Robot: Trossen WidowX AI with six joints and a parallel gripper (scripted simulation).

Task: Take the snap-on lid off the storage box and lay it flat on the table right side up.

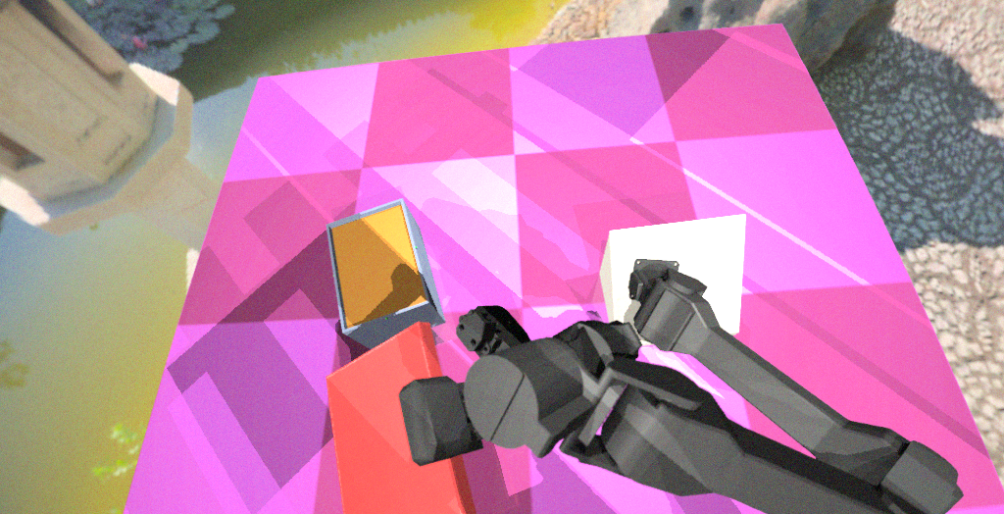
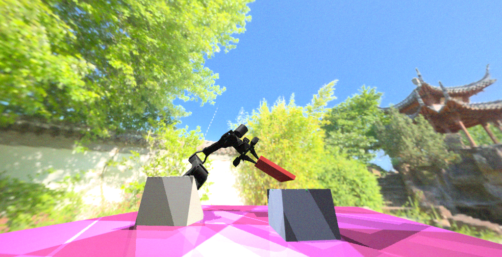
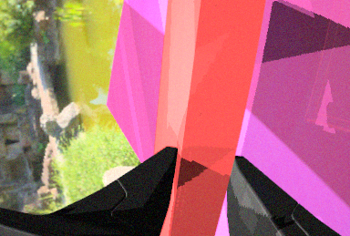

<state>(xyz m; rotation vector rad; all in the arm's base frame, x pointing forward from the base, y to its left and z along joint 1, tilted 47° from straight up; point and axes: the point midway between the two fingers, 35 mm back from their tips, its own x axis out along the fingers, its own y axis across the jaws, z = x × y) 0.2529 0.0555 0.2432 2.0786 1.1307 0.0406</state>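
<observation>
My gripper tip is now 70 mm short of the lid, 40 mm above it and 20 mm to the right of it. The rest, counted from my gripper tip: grey storage box: 250 mm to the right, 180 mm below, 170 mm ahead.
</observation>
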